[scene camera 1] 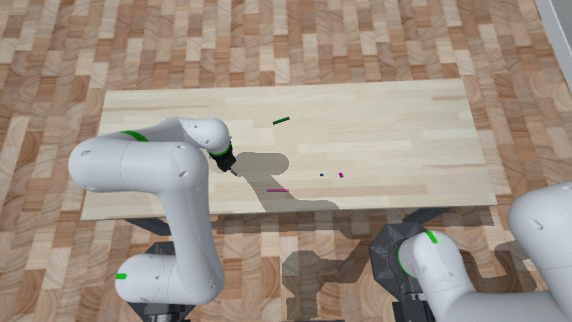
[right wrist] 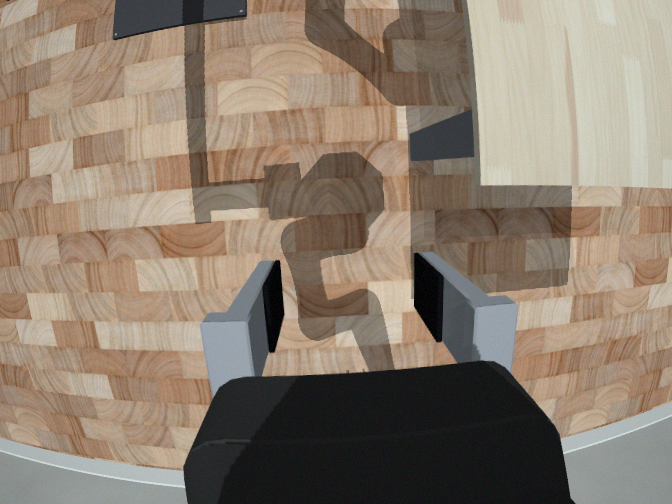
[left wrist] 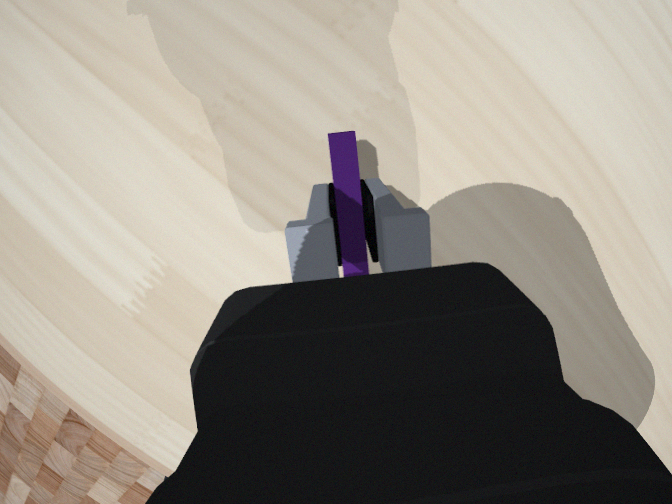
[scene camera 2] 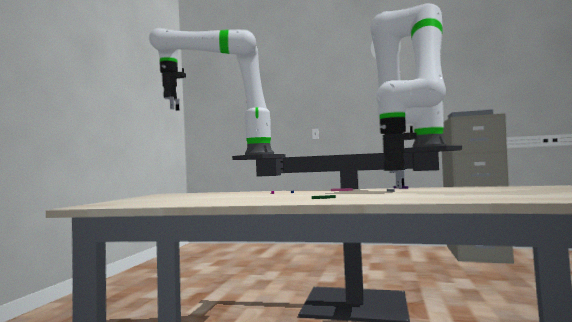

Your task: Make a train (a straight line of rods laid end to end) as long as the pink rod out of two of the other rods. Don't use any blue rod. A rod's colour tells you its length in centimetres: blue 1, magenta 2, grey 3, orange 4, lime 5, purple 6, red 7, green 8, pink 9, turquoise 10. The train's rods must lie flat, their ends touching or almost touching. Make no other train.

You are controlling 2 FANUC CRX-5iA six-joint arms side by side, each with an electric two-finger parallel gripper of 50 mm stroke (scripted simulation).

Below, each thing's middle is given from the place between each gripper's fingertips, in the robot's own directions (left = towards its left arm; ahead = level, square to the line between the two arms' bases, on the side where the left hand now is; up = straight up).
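The purple rod [left wrist: 343, 149] has my left gripper [scene camera 2: 400, 187] 20 mm above it. Counted from my right hand, the rod is 1140 mm to the left of it and 490 mm ahead of it, and it sits 450 mm below that hand.
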